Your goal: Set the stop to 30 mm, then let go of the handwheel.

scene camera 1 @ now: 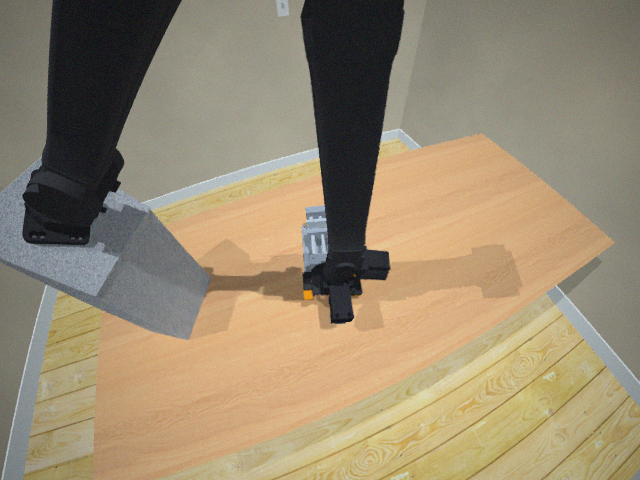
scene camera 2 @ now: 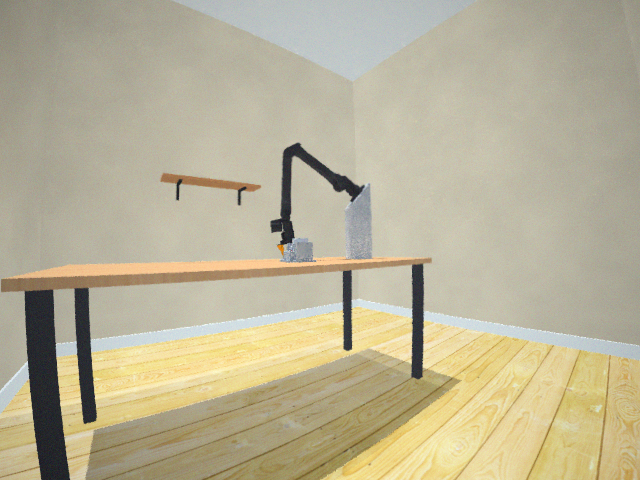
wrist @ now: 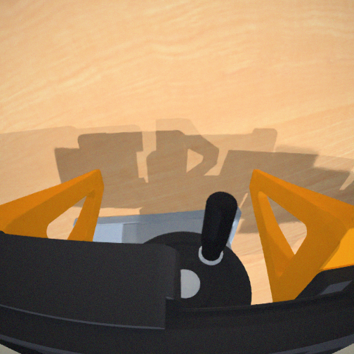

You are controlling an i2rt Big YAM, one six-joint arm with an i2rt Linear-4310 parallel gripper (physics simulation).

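Seen in the pictures: arm's base, origin of its link: (scene camera 1: 60, 209) (scene camera 2: 358, 194).
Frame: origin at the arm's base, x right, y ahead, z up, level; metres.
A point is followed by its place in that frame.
Observation:
The metal stop unit (scene camera 1: 314, 243) @[y 0.417, x 0.101, z -0.337 m] (scene camera 2: 300, 250) @[y 0.518, x 0.014, z -0.357 m] stands on the table, partly hidden under the arm in scene camera 1. In the wrist view its black handwheel (wrist: 238, 284) shows with a silver hub, partly covered by the gripper body. The wheel's black handle (wrist: 220, 220) stands up between the spread fingers, nearer the right one, with gaps on both sides. My gripper (wrist: 176, 177) (scene camera 2: 280, 250) @[y 0.375, x 0.230, z -0.390 m] is open and holds nothing. One orange finger (scene camera 1: 308, 295) @[y 0.317, x 0.232, z -0.312 m] shows beside the unit in scene camera 1. The scale and the stop's position cannot be read.
The grey pedestal (scene camera 1: 155, 289) @[y 0.027, x 0.073, z -0.217 m] (scene camera 2: 358, 232) @[y 0.083, x -0.046, z -0.254 m] carries the arm at one end of the wooden table (scene camera 1: 248, 382) @[y 0.084, x 0.306, z -0.416 m] (scene camera 2: 155, 269) @[y 1.164, x 0.071, z -0.416 m]. A wall shelf (scene camera 2: 209, 182) hangs behind the table. Arm shadows fall across the table top around the unit.

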